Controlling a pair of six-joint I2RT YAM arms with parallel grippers.
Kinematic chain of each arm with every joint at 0, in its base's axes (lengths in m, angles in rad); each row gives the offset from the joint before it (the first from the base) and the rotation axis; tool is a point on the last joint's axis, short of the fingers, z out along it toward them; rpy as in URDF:
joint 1: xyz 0 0 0.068 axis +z
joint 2: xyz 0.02 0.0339 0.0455 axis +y
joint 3: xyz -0.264 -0.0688 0 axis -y
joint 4: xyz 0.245 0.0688 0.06 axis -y
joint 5: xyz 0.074 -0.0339 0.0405 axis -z
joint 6: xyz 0.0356 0 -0.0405 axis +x
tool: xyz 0 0 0 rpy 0 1.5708 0
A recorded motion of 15 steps. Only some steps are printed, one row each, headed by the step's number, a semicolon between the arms.
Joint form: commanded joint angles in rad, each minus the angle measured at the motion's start. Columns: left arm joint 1, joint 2, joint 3, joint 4, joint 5, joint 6; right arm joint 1, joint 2, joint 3, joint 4, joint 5, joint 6.
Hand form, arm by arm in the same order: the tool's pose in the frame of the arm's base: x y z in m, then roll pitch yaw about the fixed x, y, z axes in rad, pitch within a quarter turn. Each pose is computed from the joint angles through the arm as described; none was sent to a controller.
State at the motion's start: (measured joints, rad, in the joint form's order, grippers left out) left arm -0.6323 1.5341 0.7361 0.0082 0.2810 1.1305; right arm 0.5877 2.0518 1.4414 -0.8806 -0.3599 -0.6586
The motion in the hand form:
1: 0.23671 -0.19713 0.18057 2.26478 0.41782 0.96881; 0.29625 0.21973 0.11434 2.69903 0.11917 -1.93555
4: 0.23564 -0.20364 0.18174 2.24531 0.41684 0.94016; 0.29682 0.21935 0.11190 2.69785 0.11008 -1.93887
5: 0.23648 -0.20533 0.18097 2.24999 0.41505 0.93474; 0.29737 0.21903 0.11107 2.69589 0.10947 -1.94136
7: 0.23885 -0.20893 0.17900 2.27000 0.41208 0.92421; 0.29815 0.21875 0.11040 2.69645 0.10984 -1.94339
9: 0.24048 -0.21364 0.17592 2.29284 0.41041 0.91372; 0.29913 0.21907 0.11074 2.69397 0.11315 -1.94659
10: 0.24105 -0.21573 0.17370 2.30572 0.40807 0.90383; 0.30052 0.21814 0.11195 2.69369 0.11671 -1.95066
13: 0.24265 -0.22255 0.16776 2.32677 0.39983 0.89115; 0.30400 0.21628 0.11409 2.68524 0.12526 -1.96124
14: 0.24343 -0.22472 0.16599 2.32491 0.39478 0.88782; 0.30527 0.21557 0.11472 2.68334 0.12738 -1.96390
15: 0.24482 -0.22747 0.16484 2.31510 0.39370 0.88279; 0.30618 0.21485 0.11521 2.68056 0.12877 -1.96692
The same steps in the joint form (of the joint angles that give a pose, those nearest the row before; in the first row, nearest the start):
1: -0.0383 -0.0185 -0.0091 0.1401 -0.0733 0.0690; 0.0106 0.0913 -0.0175 -0.1435 -0.0658 -0.0133
4: -0.0567 -0.0087 -0.0015 0.1593 -0.0727 0.0721; 0.0092 0.0990 -0.0160 -0.1443 -0.0619 -0.0106
5: -0.0588 0.0002 0.0055 0.1560 -0.0693 0.0765; 0.0075 0.1019 -0.0152 -0.1437 -0.0633 -0.0102
7: -0.0615 0.0221 0.0258 0.1367 -0.0578 0.0879; 0.0058 0.1044 -0.0141 -0.1416 -0.0631 -0.0098
9: -0.0685 0.0473 0.0456 0.1192 -0.0483 0.0964; 0.0046 0.1064 -0.0093 -0.1425 -0.0672 -0.0086
10: -0.0715 0.0604 0.0539 0.1099 -0.0400 0.1057; 0.0003 0.1053 -0.0056 -0.1448 -0.0694 -0.0094
13: -0.0839 0.0973 0.0734 0.1048 -0.0384 0.1173; -0.0101 0.1072 0.0064 -0.1540 -0.0808 -0.0125
14: -0.0878 0.1088 0.0773 0.1132 -0.0426 0.1204; -0.0137 0.1083 0.0109 -0.1574 -0.0833 -0.0144
15: -0.0915 0.1214 0.0821 0.1302 -0.0454 0.1199; -0.0169 0.1090 0.0139 -0.1607 -0.0863 -0.0156

